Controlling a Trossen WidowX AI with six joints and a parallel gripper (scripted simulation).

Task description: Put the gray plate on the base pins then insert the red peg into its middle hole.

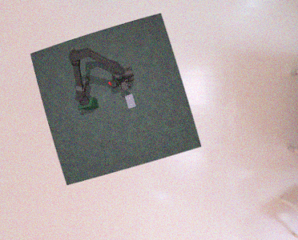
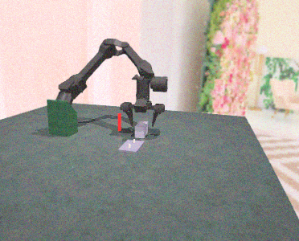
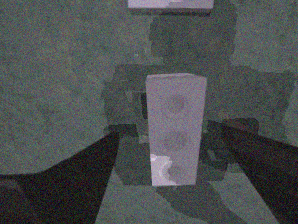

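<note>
The gray plate is right at my gripper tip. From my gripper tip the other things lie so: base: 160 mm to the right, 30 mm below; red peg: 120 mm behind, 30 mm to the left.
</note>
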